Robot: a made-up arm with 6 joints.
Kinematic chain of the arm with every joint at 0, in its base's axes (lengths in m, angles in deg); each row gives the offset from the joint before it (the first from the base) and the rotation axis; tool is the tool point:
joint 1: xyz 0 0 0.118 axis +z
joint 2: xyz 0 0.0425 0 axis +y
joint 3: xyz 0 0 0.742 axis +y
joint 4: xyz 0 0 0.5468 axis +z
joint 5: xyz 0 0 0 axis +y
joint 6: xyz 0 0 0.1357 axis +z
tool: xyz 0 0 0
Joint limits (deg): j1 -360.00..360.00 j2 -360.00..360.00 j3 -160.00..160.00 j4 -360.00..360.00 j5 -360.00..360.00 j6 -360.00..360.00
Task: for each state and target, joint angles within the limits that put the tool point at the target. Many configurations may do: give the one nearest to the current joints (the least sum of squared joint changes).
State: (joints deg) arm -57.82 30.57 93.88 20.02 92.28 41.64
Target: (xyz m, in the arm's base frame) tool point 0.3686 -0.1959 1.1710
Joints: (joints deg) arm -42.80 -6.00 50.89 28.47 83.25 41.64
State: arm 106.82 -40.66 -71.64 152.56 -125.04 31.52
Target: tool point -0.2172 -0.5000 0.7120
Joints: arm 67.28 -9.48 -108.14 154.50 -142.89 31.52
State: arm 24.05 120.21 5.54 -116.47 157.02 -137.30
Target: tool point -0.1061 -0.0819 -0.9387
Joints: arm 34.37 169.62 52.07 -109.37 156.91 -137.30
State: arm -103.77 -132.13 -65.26 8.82 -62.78 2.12
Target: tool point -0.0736 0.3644 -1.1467
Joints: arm -76.11 -146.10 -29.60 16.20 -44.35 2.12
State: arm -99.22 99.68 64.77 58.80 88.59 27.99
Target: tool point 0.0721 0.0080 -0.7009
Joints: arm -92.22 138.14 90.74 12.47 86.00 27.99
